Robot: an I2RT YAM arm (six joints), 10 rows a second.
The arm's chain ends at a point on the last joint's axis. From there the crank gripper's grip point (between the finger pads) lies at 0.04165 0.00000 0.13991 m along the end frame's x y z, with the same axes.
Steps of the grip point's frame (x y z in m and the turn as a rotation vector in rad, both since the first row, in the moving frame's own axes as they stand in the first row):
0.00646, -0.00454, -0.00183, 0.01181, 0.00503, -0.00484
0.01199, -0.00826, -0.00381, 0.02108, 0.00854, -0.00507
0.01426, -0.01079, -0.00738, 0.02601, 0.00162, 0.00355
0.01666, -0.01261, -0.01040, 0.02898, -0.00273, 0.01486
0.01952, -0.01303, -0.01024, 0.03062, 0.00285, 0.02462
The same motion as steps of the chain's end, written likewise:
0.00576, -0.00269, -0.00161, 0.01181, 0.00503, -0.00484
0.01080, -0.00510, -0.00342, 0.02108, 0.00854, -0.00507
0.01403, -0.00730, -0.00727, 0.02601, 0.00162, 0.00355
0.01702, -0.00917, -0.01046, 0.02898, -0.00273, 0.01486
0.01908, -0.00978, -0.01007, 0.03062, 0.00285, 0.02462

